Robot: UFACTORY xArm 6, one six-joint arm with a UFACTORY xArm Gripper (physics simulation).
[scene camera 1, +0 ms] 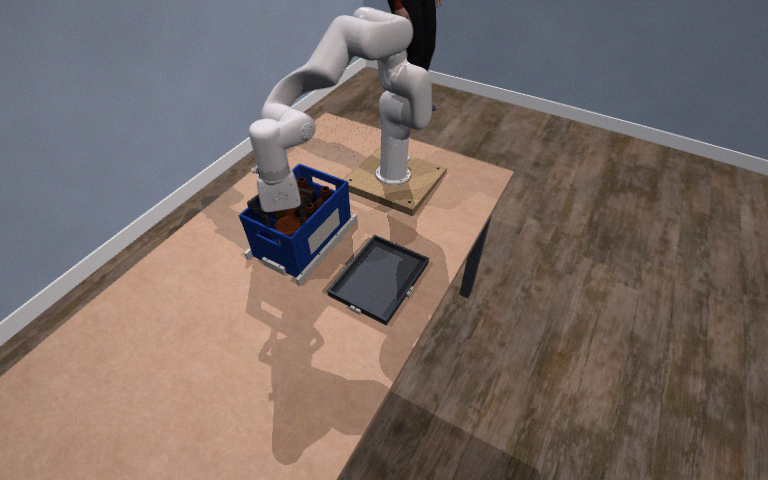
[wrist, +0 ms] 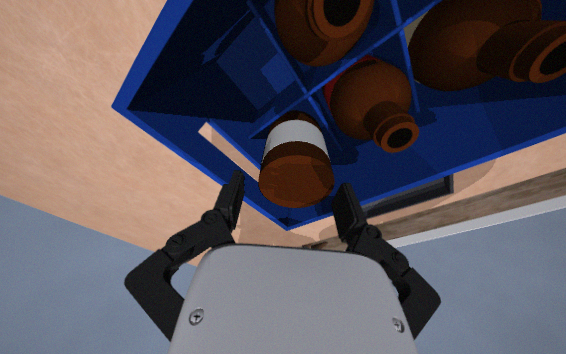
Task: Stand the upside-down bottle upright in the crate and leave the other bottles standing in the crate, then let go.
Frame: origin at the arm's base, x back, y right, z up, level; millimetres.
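Where they show: gripper, fingertip midpoint: (scene camera 1: pixel 285 221) (wrist: pixel 290 187); arm's base at its link origin: (scene camera 1: pixel 393 174).
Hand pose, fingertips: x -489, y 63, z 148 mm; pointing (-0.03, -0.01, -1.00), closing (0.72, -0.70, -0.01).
Observation:
Things, the pixels of their top centre, and the offset from my fingertips. "*": a spot on its surface instead. Level surfaces: height alone.
- upside-down brown bottle at its top centre: (wrist: pixel 295 185) (scene camera 1: pixel 288 224) dx +0, dy -9, dz -10 mm
- table at its surface level: dz -173 mm
- shallow dark tray at a spot on its surface: (scene camera 1: pixel 378 280) * dx +64, dy -257, dz -168 mm
The upside-down brown bottle (scene camera 1: pixel 287 225) (wrist: pixel 296 182) stands base up in a corner compartment of the blue crate (scene camera 1: pixel 257 246) (wrist: pixel 145 60); its white label band shows in the wrist view. Its neck is hidden. My gripper (scene camera 1: pixel 284 218) (wrist: pixel 290 187) is open and empty, its fingers spread left and right of the bottle's raised base in the wrist view, with gaps to both sides. Other brown bottles stand mouth up in the crate, among them one with a red label (wrist: pixel 371 102) diagonally beside it, one (wrist: pixel 300 47) at the top and one (wrist: pixel 465 50) at upper right.
Light guide rails (scene camera 1: pixel 328 249) run along the crate's foot on the table (scene camera 1: pixel 169 339). A shallow dark tray (scene camera 1: pixel 378 280) lies beside the crate. The arm's base stands on a wooden plate (scene camera 1: pixel 362 189) behind. The crate's walls and dividers surround the bottles. A person stands behind the arm.

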